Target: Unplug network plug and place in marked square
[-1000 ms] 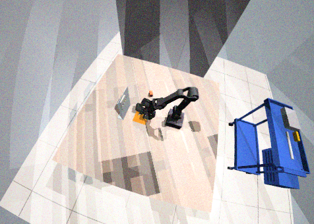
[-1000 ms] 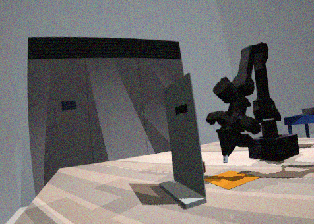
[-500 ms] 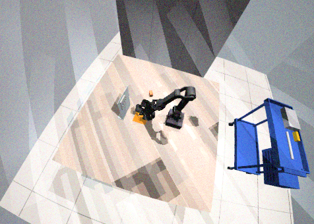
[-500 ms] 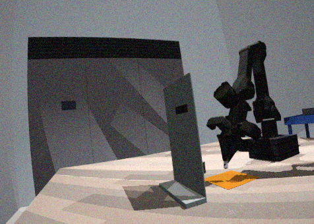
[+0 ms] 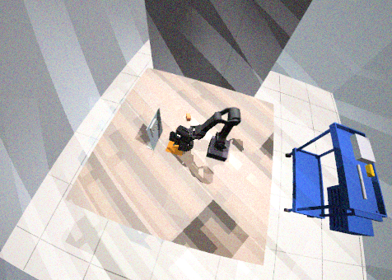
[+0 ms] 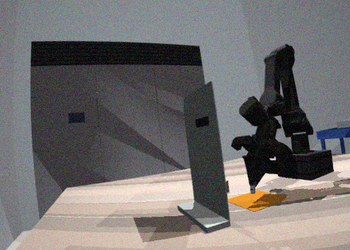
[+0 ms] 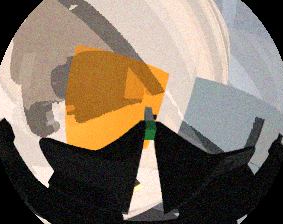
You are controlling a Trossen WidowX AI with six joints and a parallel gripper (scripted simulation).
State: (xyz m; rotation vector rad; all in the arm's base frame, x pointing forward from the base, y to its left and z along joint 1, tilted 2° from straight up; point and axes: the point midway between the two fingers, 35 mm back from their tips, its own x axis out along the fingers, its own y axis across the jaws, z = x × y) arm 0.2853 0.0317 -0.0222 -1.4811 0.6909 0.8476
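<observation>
Right now my gripper tip is 10 mm past the orange marked square and 40 mm above it. The rest, counted from my gripper tip: grey panel 140 mm ahead, 10 mm to the right, 90 mm above; then network plug right at my gripper tip.
</observation>
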